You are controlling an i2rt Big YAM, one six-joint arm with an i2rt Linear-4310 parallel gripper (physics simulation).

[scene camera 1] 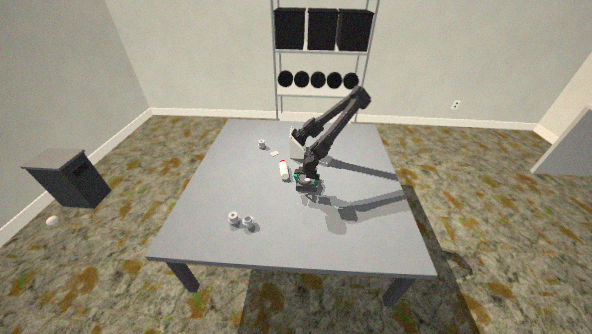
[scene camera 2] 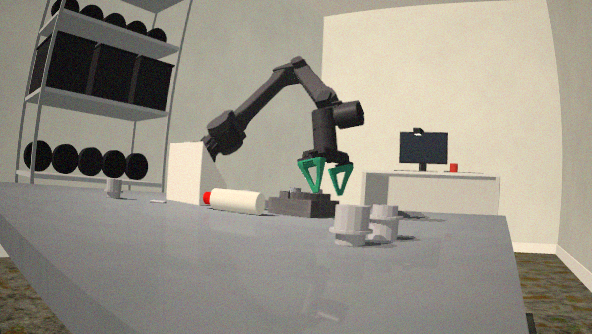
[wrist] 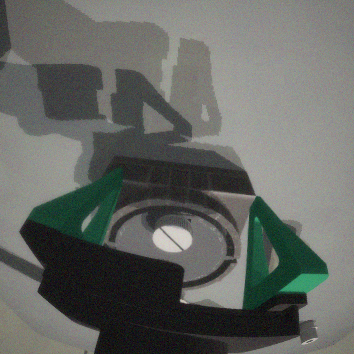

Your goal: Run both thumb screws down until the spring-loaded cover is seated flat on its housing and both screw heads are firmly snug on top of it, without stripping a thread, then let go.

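Places are measured from the arm's base along level axes (x ahead, y left, z up), in centimetres.
Pixels of known places: gripper, between the fingertips: (scene camera 1: 305, 185) (scene camera 2: 328, 194) (wrist: 188, 188); arm's base, origin of its link: (scene camera 1: 297, 138) (scene camera 2: 195, 162).
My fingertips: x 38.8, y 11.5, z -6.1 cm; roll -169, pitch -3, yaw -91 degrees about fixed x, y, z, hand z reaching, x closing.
Observation:
Ahead of a thing's pixels: the offset from my fingertips to its top centre. "pt": to the spot under its first point.
The dark square housing {dx -7.3, dy +0.3, dz +0.1 cm} (scene camera 1: 306, 188) (scene camera 2: 295, 206) (wrist: 187, 177) stands on the table with the round grey cover {pt dx -6.2, dy -3.2, dz -0.3 cm} (wrist: 210, 250) inside its ring. One slotted thumb screw {dx -4.1, dy +0.5, dz +1.1 cm} (wrist: 172, 238) shows on the cover in the wrist view, with a knurled side visible below its pale head. The other screw is hidden behind my gripper body in that view. A small screw head {pt dx -9.4, dy -1.0, dz +0.4 cm} (scene camera 2: 295, 190) shows above the housing in scene camera 2. My gripper (scene camera 1: 306, 181) (scene camera 2: 328, 192) (wrist: 188, 188) is open and empty, its green fingers wide apart on either side of the visible screw. I cannot tell whether the cover is flat.
A white bottle with a red cap {dx -15.3, dy -16.3, dz -0.5 cm} (scene camera 1: 284, 171) (scene camera 2: 237, 201) lies beside the housing. A white block (scene camera 1: 296, 146) (scene camera 2: 185, 172) stands at the arm's base. Two grey knobs {dx +27.1, dy -32.4, dz -0.6 cm} (scene camera 1: 233, 218) {dx +27.7, dy -24.4, dz -0.6 cm} (scene camera 1: 248, 221) stand nearer the table's front. Another knob {dx -39.5, dy -38.7, dz -0.6 cm} (scene camera 1: 261, 144) (scene camera 2: 114, 187) stands farther back.

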